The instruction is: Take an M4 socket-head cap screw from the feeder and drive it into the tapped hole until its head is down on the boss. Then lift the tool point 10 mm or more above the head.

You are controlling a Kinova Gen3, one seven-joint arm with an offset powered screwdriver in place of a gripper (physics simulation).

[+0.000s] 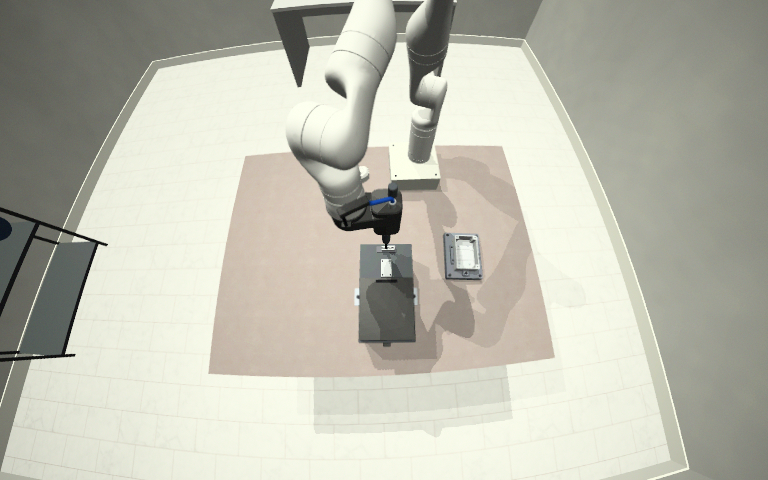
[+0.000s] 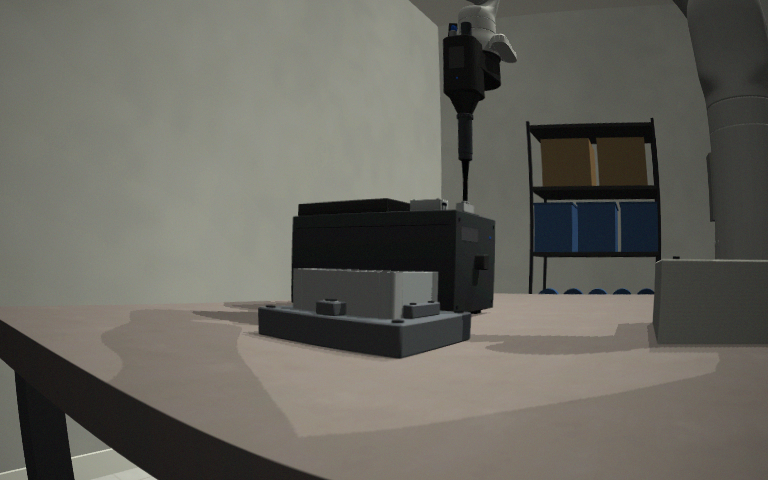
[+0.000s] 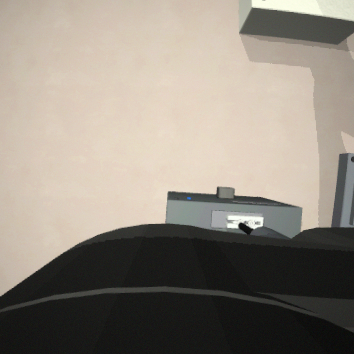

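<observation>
The screw feeder [image 1: 368,316] [image 2: 373,240] [image 3: 192,212] is a dark box with a small light pick-up block [image 1: 392,248] [image 2: 465,208] [image 3: 231,220] on top at its end nearest the arm's base. My screwdriver [image 1: 386,246] [image 2: 465,199] [image 3: 245,228] stands upright over this block, its thin bit tip at or just above the block's top. Whether the tip touches or carries a screw is too small to tell. A light open housing [image 1: 479,251] [image 2: 345,288] sits on a grey fixture plate [image 1: 449,272] [image 2: 328,335] [image 3: 344,192] beside the feeder. The tapped hole and its boss cannot be made out.
A white plate [image 1: 386,267] [image 2: 425,204] lies on the feeder's top behind the block. The pale base block [image 1: 414,183] [image 2: 707,302] [image 3: 295,25] of a white arm stands on the table. Shelves [image 2: 594,192] with boxes stand at the back.
</observation>
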